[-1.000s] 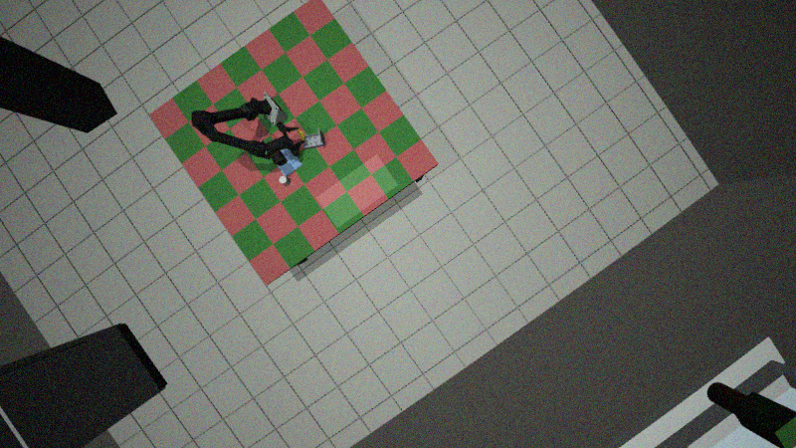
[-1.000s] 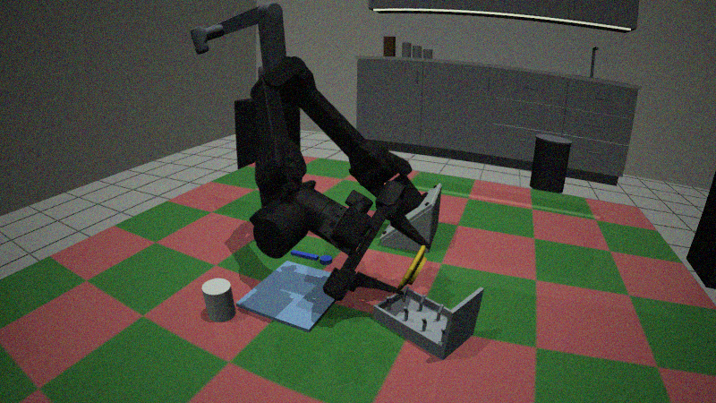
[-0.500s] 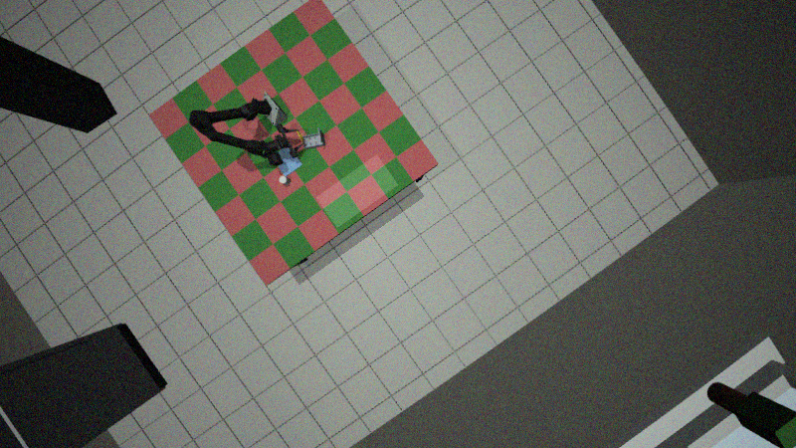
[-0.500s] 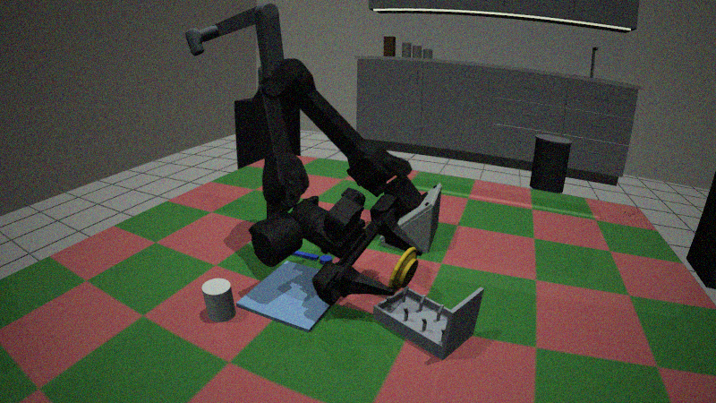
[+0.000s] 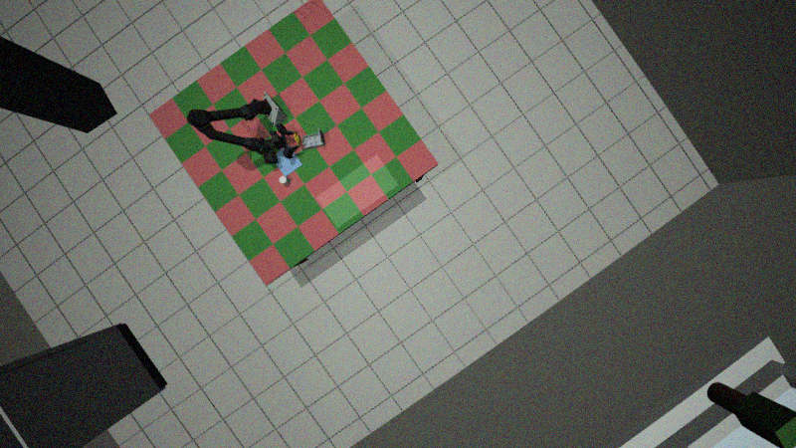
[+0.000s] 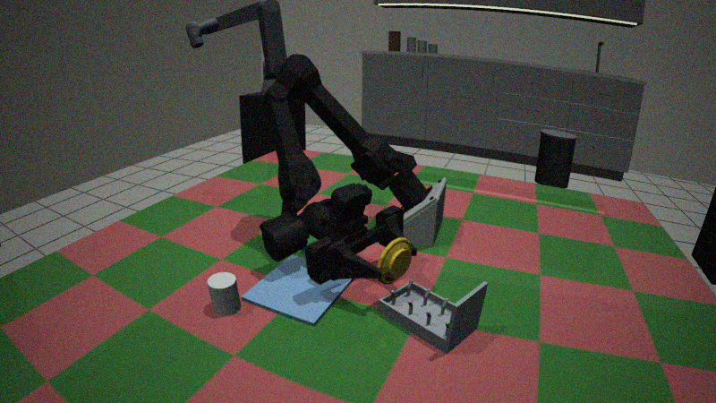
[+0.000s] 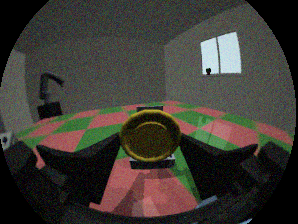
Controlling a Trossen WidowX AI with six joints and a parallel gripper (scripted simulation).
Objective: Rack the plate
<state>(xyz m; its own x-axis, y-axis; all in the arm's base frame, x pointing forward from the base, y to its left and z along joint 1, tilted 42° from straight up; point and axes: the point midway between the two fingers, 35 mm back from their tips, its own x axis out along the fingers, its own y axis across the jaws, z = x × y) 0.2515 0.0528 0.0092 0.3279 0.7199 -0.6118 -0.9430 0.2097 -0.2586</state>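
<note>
Now: gripper tip 60 mm to the right of the grey dish rack, 40 mm above it and 30 mm short of it. Round my gripper tip: light blue mat (150 mm to the right, 60 mm below, 40 mm ahead); blue spoon (180 mm to the right, 70 mm behind, 60 mm below); yellow plate (10 mm to the right).
</note>
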